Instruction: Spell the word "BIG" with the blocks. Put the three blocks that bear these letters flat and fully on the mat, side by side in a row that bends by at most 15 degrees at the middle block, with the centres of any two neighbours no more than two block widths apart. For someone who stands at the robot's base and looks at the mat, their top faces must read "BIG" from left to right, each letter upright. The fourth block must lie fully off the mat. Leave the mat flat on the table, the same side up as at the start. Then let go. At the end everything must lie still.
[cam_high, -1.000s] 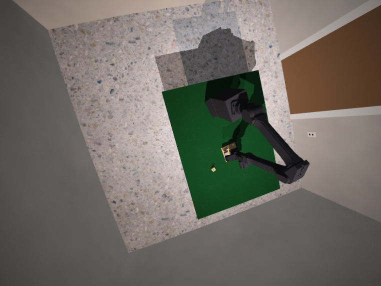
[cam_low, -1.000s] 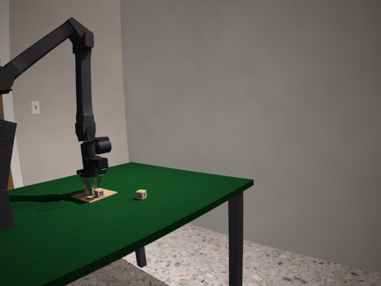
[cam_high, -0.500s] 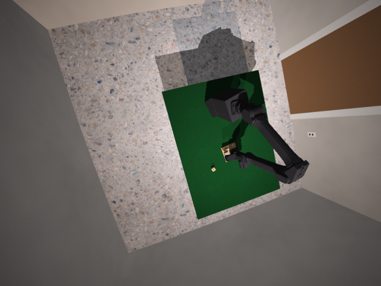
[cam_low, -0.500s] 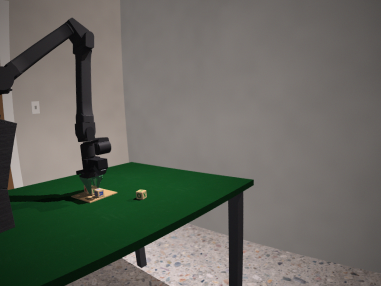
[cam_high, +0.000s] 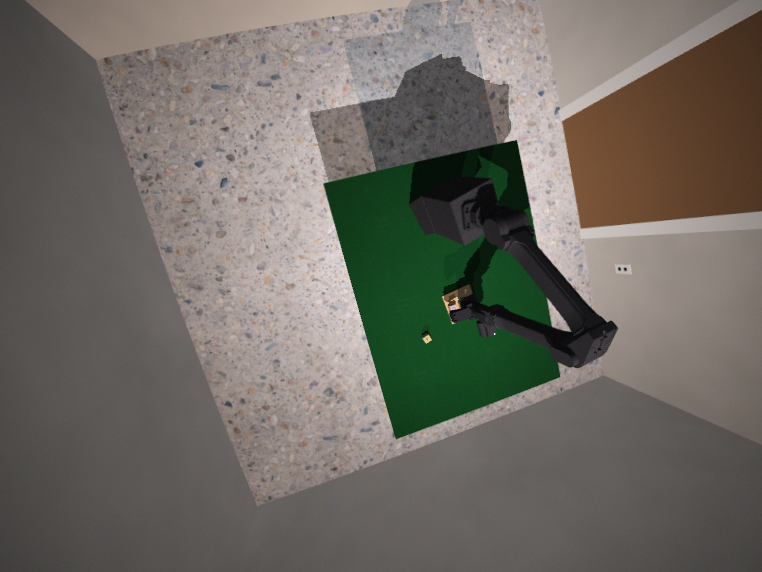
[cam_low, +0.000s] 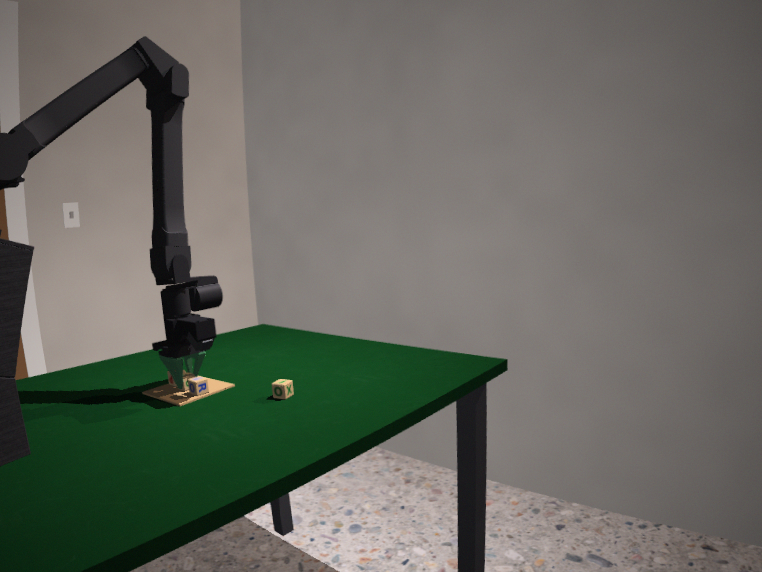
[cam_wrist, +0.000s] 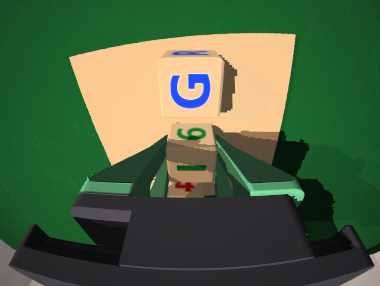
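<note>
My hand is right at the I block. Also, from my hand: tan mat 1 cm below; then B block 5 cm to the left.
</note>
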